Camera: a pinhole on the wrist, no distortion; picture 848 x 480 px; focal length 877.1 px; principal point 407.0 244.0 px. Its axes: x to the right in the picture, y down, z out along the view. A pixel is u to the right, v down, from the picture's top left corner.
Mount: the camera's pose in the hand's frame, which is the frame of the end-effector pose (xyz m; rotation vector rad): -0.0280 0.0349 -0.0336 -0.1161 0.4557 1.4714
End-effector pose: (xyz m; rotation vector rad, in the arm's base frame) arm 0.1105 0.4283 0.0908 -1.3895 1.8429 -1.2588
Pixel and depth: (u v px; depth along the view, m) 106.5 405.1 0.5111
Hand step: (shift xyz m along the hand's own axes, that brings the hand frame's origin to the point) -0.0099 0.0606 0.5139
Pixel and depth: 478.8 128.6 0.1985
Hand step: 0.0426 0.1164 0.1359
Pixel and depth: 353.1 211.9 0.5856
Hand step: 0.1236 0.2033 0.5080
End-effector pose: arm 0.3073 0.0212 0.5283 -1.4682 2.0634 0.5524
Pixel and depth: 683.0 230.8 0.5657
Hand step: 0.1133 0.3969 0.4144
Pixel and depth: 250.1 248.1 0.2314
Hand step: 0.0217 0.0772 0.1922
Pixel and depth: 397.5 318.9 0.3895
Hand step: 0.0272 0.1705 0.3289
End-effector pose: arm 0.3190 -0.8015 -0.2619 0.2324 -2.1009 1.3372
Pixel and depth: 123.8 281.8 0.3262
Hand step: 0.0284 0.0522 0.3044
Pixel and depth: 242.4 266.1 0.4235
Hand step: 0.0545 0.1098 0.3828
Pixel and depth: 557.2 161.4 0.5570
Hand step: 0.1515 0.3121 0.4279
